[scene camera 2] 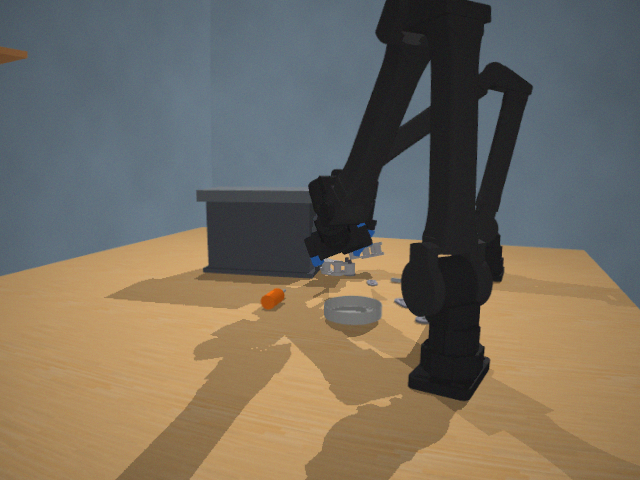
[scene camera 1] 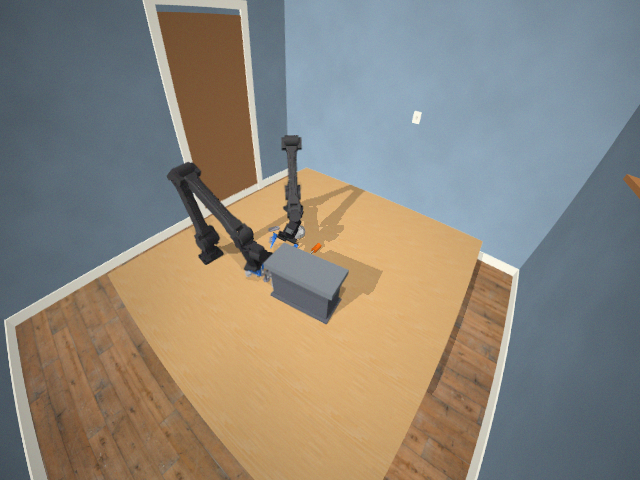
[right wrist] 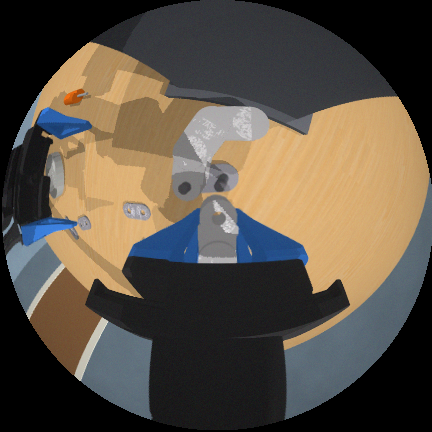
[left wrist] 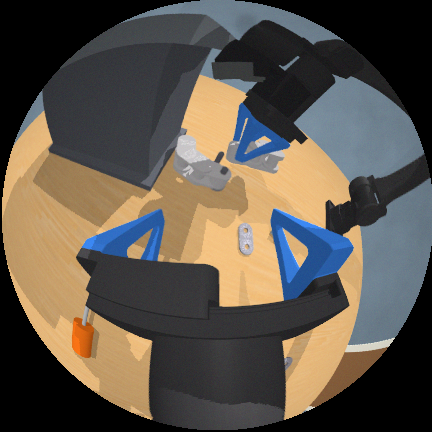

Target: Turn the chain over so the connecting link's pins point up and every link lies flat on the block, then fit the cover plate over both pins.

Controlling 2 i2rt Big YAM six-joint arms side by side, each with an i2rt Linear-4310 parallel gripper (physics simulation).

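Frame: origin at the left arm's base, x left, y back, z up, level; millimetres.
Where they show: left gripper, fingertip midpoint: (scene camera 2: pixel 341 251) (right wrist: pixel 77 171) (left wrist: pixel 216 214); right gripper, fingertip midpoint: (scene camera 2: pixel 355 255) (scene camera 1: pixel 261 273) (right wrist: pixel 217 214) (left wrist: pixel 236 154); left arm's base, origin of the base link: (scene camera 2: pixel 450 377); right arm's base, origin of the base link: (scene camera 1: pixel 211 255) (left wrist: pixel 332 222).
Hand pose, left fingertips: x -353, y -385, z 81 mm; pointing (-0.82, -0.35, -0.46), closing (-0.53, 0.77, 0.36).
Observation:
Each offset is from my left fingertips to the centre of the thing. "spot": to the spot under its first point.
The grey chain @(dx -98, dy -71, dz -64 mm) (scene camera 2: pixel 338 267) (left wrist: pixel 200 172) (right wrist: pixel 197 145) shows a bent section beside the large grey block @(dx -24, dy -258, dz +29 mm) (scene camera 1: pixel 309 268) (scene camera 2: pixel 258 237) (left wrist: pixel 115 100) (right wrist: pixel 280 55), off its top. Two dark pins show at its near end. My right gripper (scene camera 1: pixel 254 272) (right wrist: pixel 217 214) is shut on the end link of another grey section @(spot: dx -138, dy -29, dz -16 mm) (right wrist: pixel 217 237); whether the sections are joined I cannot tell. My left gripper (scene camera 1: pixel 284 242) (scene camera 2: pixel 338 257) (left wrist: pixel 216 214) is open above the table, near the bent section. A small two-hole plate @(dx -49, dy +58, dz -80 mm) (left wrist: pixel 245 239) (right wrist: pixel 136 210) lies on the table; whether it is the cover plate I cannot tell.
A round grey dish @(dx +211, dy +148, dz -65 mm) (scene camera 2: pixel 353 317) (right wrist: pixel 56 175) and an orange-handled tool @(dx +203, dy -38, dz -66 mm) (scene camera 1: pixel 316 248) (scene camera 2: pixel 272 299) (left wrist: pixel 83 337) (right wrist: pixel 75 96) are on the table. More small plates lie near the dish, one @(dx +65, dy +192, dz -79 mm) (right wrist: pixel 83 222) below it in the right wrist view.

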